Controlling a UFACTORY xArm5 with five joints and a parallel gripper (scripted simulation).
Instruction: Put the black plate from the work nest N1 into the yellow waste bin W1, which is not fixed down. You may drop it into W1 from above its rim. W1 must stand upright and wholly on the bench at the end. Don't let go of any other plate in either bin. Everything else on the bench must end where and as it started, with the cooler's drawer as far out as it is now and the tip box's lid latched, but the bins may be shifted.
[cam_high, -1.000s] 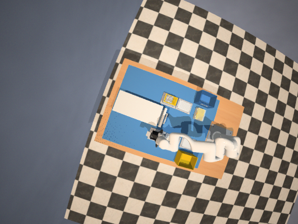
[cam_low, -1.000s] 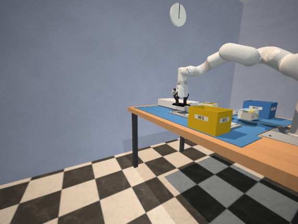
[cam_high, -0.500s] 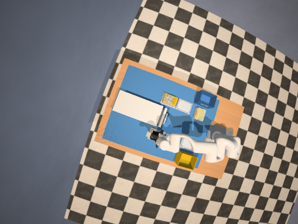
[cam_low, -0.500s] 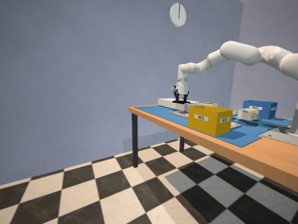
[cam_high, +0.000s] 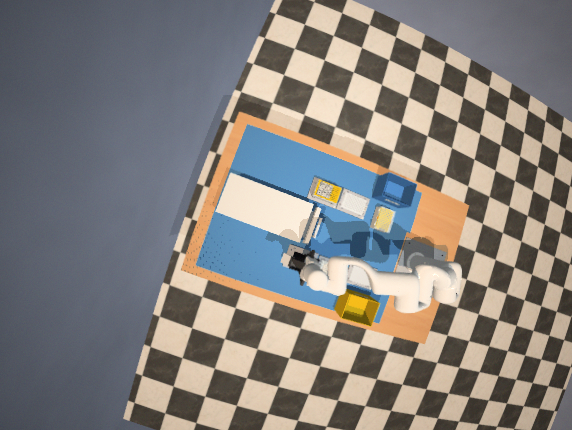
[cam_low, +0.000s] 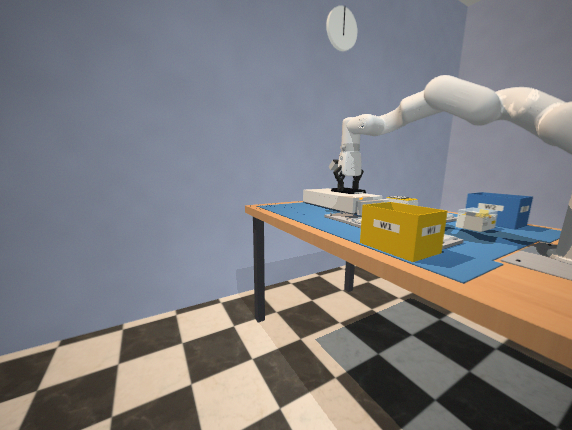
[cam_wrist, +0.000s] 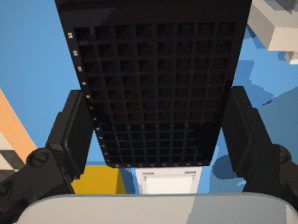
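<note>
The yellow waste bin W1 lies 36 cm behind my hand, 13 cm to the left of it and 10 cm below it. From my hand the other things lie so: drawer 12 cm ahead, 19 cm to the right, 12 cm below; black plate 1 cm below; white plate 17 cm behind, 12 cm below.
</note>
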